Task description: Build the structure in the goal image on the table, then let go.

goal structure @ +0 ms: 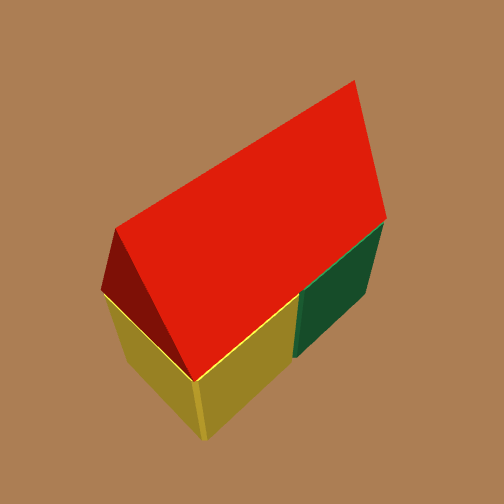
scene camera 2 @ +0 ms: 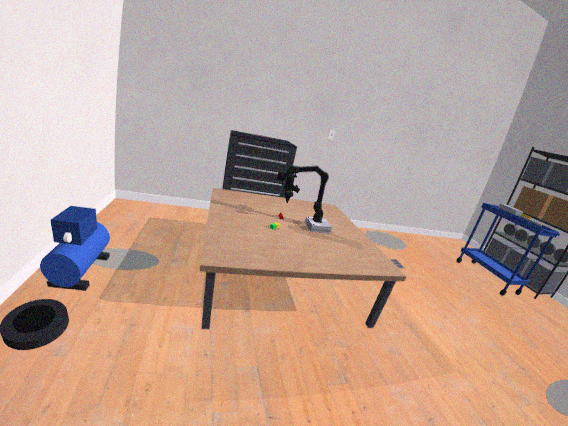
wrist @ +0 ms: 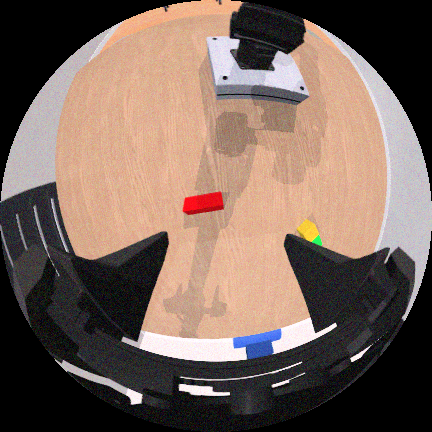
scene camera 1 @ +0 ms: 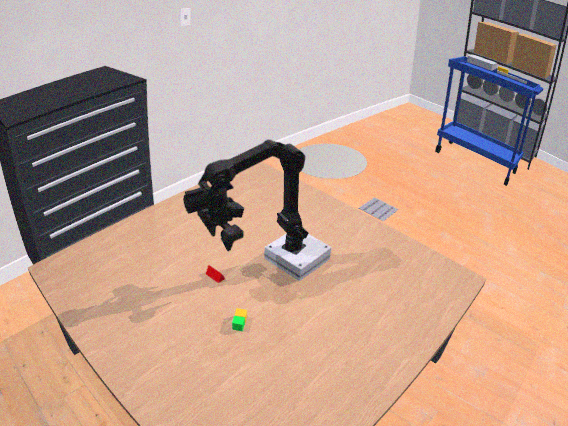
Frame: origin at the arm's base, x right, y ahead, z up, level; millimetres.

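Seen in the pictures: gripper, between the fingertips: [scene camera 2: 286,200] [wrist: 228,239] [scene camera 1: 221,243]; arm's base, origin of its link: [scene camera 2: 317,220] [wrist: 251,58] [scene camera 1: 293,246].
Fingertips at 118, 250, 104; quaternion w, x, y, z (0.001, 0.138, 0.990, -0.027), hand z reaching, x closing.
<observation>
Pixels of each thing's top centre, then the offset from my fingertips to it, as dx, dy, dz. Level surfaces: height alone.
- red block, centre of its top: [wrist: 202,207] [scene camera 1: 214,269] [scene camera 2: 281,213] +32, +3, -126
- wooden table, height of its surface: dz -159
- green block, centre of its top: [wrist: 315,244] [scene camera 1: 238,320] [scene camera 2: 273,224] -181, +137, -126
- yellow block, centre of its top: [wrist: 311,234] [scene camera 1: 240,312] -166, +107, -126
A red block [scene camera 1: 215,274] [scene camera 2: 281,216] [wrist: 203,203], shaped like a triangular prism, lies on the wooden table [scene camera 1: 320,350] [scene camera 2: 300,250] [wrist: 115,150]. A green block [scene camera 1: 238,323] [scene camera 2: 274,226] [wrist: 317,241] and a yellow block [scene camera 1: 241,313] [wrist: 308,230] sit side by side on the table, apart from the red block, and appear to touch. In the wrist view a finger partly hides the green block. My gripper [scene camera 1: 220,240] [wrist: 228,239] is open and empty, with its fingers wide apart. It hangs well above the table near the red block, on the side away from the green block.
The arm's pale base [scene camera 1: 298,256] [scene camera 2: 318,224] [wrist: 260,82] stands on the table, right of the blocks in the scene views. A dark drawer cabinet [scene camera 1: 85,165] [scene camera 2: 260,160] stands behind the table. A blue cart [scene camera 1: 480,142] stands on the floor farther off.
</observation>
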